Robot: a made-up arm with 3 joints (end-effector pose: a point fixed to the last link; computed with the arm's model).
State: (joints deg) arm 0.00 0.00 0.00
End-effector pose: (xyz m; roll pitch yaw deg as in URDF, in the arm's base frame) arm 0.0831 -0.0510 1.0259 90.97 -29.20 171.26
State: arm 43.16 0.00 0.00
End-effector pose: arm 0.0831 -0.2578 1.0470 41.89 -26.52 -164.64
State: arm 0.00 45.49 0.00
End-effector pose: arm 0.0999 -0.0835 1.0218 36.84 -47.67 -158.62
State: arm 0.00 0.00 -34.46
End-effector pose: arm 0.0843 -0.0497 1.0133 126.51 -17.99 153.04
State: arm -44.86 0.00 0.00
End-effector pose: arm 0.0831 0.0882 0.8612 137.07 -14.61 153.08
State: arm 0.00 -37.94 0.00
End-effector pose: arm 0.0693 -0.0297 1.0082 121.28 -4.76 166.57
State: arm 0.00 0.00 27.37
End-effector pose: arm 0.0823 -0.0571 1.0340 59.67 -29.25 -170.39
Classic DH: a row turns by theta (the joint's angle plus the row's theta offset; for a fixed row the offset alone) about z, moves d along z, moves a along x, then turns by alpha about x. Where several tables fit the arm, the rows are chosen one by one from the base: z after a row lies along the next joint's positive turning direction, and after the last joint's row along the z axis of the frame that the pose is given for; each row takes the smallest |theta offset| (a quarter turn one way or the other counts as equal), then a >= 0, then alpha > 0; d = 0 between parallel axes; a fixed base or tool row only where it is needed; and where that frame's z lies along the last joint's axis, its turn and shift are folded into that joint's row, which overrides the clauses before.
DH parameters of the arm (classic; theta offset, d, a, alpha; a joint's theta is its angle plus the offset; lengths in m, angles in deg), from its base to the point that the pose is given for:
base (fixed): -90 0.775 0.181 -90
joint 1: 76.11 -0.0295 -0.2273 -28.88
joint 2: -11.31 0.091 -0.0316 30.21
joint 3: 22.03 0.0341 -0.009 -81.32
tool (fixed): 125.1 0.0197 0 0

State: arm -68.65 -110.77 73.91
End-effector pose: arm 0.0457 0.0555 0.6981 -164.35 -22.96 -179.94
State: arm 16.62 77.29 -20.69
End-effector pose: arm 0.1052 -0.1620 1.0184 -3.08 -41.65 -123.04
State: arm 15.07 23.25 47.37
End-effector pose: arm 0.0923 -0.1544 1.0506 -0.99 -17.20 -145.63
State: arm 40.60 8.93 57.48
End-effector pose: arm 0.0861 -0.2717 1.0435 -16.23 1.59 -145.69
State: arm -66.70 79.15 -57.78
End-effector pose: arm 0.0999 0.0600 0.7723 162.41 -25.58 115.35
